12 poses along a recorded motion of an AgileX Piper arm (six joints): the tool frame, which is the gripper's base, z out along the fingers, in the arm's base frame.
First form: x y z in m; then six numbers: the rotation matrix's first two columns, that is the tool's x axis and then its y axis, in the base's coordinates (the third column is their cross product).
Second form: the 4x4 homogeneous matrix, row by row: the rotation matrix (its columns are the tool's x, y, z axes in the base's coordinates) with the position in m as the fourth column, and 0 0 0 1 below. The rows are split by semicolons. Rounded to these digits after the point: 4 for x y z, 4 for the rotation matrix.
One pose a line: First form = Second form
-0.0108 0.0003 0.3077 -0.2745 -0.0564 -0.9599 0.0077 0.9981 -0.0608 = -0.2745 0.0077 0.9615 -0.0108; -0.0564 0.9981 -0.0241 0.0003; -0.9599 -0.0608 -0.2735 0.3077; 0 0 0 1
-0.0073 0.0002 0.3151 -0.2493 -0.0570 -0.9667 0.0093 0.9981 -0.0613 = -0.2493 0.0093 0.9684 -0.0073; -0.0570 0.9981 -0.0243 0.0002; -0.9667 -0.0613 -0.2483 0.3151; 0 0 0 1
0.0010 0.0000 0.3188 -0.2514 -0.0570 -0.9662 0.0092 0.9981 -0.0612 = -0.2514 0.0092 0.9679 0.0010; -0.0570 0.9981 -0.0243 0.0000; -0.9662 -0.0612 -0.2504 0.3188; 0 0 0 1
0.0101 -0.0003 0.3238 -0.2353 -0.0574 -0.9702 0.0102 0.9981 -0.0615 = -0.2353 0.0102 0.9719 0.0101; -0.0574 0.9981 -0.0244 -0.0003; -0.9702 -0.0615 -0.2343 0.3238; 0 0 0 1
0.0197 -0.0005 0.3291 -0.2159 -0.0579 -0.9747 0.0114 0.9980 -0.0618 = -0.2159 0.0114 0.9763 0.0197; -0.0579 0.9980 -0.0245 -0.0005; -0.9747 -0.0618 -0.2148 0.3291; 0 0 0 1
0.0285 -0.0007 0.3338 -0.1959 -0.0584 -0.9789 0.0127 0.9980 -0.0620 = -0.1959 0.0127 0.9806 0.0285; -0.0584 0.9980 -0.0246 -0.0007; -0.9789 -0.0620 -0.1948 0.3338; 0 0 0 1
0.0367 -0.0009 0.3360 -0.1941 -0.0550 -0.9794 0.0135 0.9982 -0.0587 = -0.1941 0.0135 0.9809 0.0367; -0.0550 0.9982 -0.0246 -0.0009; -0.9794 -0.0587 -0.1930 0.3360; 0 0 0 1
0.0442 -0.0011 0.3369 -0.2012 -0.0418 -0.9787 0.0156 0.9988 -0.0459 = -0.2012 0.0156 0.9794 0.0442; -0.0418 0.9988 -0.0245 -0.0011; -0.9787 -0.0459 -0.2003 0.3369; 0 0 0 1
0.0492 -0.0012 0.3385 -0.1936 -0.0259 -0.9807 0.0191 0.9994 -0.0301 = -0.1936 0.0191 0.9809 0.0492; -0.0259 0.9994 -0.0246 -0.0012; -0.9807 -0.0301 -0.1930 0.3385; 0 0 0 1
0.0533 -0.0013 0.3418 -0.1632 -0.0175 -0.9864 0.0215 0.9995 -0.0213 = -0.1632 0.0215 0.9863 0.0533; -0.0175 0.9995 -0.0247 -0.0013; -0.9864 -0.0213 -0.1627 0.3418; 0 0 0 1
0.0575 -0.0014 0.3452 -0.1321 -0.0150 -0.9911 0.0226 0.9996 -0.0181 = -0.1321 0.0226 0.9910 0.0575; -0.0150 0.9996 -0.0248 -0.0014; -0.9911 -0.0181 -0.1317 0.3452; 0 0 0 1
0.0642 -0.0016 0.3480 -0.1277 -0.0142 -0.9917 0.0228 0.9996 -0.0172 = -0.1277 0.0228 0.9915 0.0642; -0.0142 0.9996 -0.0248 -0.0016; -0.9917 -0.0172 -0.1273 0.3480; 0 0 0 1
